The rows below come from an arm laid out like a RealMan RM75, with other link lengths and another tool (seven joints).
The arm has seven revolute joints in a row. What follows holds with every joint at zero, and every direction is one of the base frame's. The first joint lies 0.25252 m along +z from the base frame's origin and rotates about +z. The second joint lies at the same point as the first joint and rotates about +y. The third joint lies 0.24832 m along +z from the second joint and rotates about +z. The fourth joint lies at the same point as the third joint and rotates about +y. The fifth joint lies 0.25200 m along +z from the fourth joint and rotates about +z. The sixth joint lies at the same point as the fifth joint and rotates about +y. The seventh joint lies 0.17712 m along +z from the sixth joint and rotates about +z. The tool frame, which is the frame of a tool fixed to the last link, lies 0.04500 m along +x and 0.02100 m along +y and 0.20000 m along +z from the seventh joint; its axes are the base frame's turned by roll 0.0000, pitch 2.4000 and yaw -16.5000 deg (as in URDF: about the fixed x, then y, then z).
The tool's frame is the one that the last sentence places.
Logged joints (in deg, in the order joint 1, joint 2, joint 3, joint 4, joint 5, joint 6, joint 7), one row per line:
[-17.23 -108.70 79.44 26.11 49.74 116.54 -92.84]
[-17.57 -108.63 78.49 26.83 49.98 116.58 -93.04]
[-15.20 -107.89 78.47 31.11 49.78 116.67 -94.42]
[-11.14 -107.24 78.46 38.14 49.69 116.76 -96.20]
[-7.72 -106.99 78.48 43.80 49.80 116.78 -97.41]
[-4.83 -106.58 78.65 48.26 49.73 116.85 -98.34]
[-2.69 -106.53 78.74 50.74 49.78 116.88 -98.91]
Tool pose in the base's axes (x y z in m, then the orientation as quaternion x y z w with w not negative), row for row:
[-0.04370 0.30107 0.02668 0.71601 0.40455 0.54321 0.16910]
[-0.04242 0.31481 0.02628 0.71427 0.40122 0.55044 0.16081]
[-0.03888 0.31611 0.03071 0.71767 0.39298 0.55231 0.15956]
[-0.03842 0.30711 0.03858 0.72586 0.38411 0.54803 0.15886]
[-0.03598 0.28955 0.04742 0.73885 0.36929 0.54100 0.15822]
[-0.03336 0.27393 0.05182 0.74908 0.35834 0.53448 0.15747]
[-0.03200 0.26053 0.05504 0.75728 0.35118 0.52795 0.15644]
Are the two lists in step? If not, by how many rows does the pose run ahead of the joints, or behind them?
The pose runs 1 row behind the joints: the pose in row i belongs to the joints in row i - 1.
